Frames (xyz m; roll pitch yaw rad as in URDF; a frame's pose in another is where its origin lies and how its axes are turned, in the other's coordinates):
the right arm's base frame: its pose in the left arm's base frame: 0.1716 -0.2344 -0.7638 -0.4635 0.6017 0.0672
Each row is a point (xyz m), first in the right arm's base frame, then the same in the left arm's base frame.
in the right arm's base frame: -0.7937 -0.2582 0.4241
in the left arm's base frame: -0.1990 -0.3008 0.0934
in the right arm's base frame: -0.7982 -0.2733 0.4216
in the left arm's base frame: -0.1992 -0.3155 0.0996
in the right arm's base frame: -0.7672 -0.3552 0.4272
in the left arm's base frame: -0.1454 -0.3828 0.1164
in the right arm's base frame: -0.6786 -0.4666 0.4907
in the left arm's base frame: -0.0076 -0.4449 0.1541
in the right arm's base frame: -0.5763 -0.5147 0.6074
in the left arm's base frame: 0.1471 -0.4253 0.2000
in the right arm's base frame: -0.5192 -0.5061 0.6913
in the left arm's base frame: 0.2312 -0.3743 0.2264
